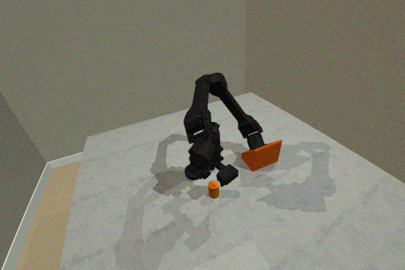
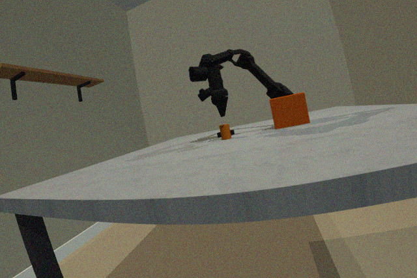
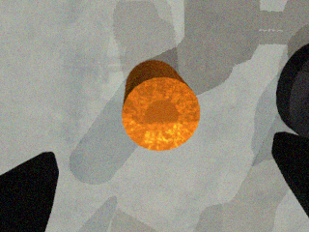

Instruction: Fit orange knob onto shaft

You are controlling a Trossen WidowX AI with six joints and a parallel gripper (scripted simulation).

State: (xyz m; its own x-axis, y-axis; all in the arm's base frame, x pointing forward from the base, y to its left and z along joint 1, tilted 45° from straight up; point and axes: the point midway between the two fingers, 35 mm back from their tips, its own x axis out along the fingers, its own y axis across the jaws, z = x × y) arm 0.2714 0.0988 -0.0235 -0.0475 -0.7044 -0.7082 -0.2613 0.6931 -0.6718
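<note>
The orange knob is 50 mm below my gripper tip. The rest, counted from my gripper tip: round dark pedestal 140 mm to the right, 60 mm below, 30 mm ahead.
</note>
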